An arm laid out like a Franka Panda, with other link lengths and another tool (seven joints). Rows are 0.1 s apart.
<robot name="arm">
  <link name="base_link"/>
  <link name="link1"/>
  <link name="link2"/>
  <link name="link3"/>
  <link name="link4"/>
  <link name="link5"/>
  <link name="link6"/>
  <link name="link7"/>
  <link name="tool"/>
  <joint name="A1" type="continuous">
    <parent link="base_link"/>
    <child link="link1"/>
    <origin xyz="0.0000 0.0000 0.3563" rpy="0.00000 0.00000 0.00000"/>
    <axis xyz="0 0 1"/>
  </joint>
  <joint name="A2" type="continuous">
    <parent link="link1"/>
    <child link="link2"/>
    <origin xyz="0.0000 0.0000 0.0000" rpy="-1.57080 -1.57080 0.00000"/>
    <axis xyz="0 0 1"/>
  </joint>
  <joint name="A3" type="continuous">
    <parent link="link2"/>
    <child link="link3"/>
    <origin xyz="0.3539 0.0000 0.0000" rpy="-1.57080 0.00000 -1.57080"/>
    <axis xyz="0 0 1"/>
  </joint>
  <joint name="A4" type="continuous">
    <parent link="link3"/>
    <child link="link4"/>
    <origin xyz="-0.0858 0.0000 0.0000" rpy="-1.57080 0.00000 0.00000"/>
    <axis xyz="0 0 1"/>
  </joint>
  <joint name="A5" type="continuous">
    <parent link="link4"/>
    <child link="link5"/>
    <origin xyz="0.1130 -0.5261 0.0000" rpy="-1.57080 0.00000 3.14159"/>
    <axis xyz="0 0 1"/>
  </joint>
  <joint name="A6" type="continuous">
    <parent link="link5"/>
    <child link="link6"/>
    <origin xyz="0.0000 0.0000 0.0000" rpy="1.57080 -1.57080 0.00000"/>
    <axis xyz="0 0 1"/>
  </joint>
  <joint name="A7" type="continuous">
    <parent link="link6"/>
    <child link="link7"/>
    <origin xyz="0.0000 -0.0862 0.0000" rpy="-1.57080 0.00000 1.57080"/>
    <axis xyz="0 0 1"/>
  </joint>
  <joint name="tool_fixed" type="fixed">
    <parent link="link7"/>
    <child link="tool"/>
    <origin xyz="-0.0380 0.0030 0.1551" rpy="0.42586 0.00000 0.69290"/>
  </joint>
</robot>
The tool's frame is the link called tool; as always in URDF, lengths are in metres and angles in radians. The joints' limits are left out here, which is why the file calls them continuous.
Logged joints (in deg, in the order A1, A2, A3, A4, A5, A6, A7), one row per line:
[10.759, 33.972, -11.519, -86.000, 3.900, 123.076, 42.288]
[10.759, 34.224, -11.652, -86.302, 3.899, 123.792, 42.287]
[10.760, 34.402, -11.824, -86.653, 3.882, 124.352, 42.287]
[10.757, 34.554, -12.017, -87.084, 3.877, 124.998, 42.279]
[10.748, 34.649, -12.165, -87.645, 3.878, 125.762, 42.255]
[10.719, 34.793, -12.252, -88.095, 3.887, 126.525, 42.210]
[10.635, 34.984, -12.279, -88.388, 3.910, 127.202, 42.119]
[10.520, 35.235, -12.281, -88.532, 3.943, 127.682, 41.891]
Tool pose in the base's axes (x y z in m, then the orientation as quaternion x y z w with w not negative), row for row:
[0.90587, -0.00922, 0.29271, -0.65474, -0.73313, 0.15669, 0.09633]
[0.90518, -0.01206, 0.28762, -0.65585, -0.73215, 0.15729, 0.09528]
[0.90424, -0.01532, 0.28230, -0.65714, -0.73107, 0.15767, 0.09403]
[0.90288, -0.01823, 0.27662, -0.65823, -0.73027, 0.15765, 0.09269]
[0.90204, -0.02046, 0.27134, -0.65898, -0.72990, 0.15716, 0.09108]
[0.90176, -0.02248, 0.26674, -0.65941, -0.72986, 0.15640, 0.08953]
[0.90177, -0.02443, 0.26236, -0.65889, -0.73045, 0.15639, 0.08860]
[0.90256, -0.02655, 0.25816, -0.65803, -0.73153, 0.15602, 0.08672]
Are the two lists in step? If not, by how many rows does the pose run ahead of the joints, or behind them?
The pose runs 1 row ahead of the joints: the pose in row i belongs to the joints in row i + 1.
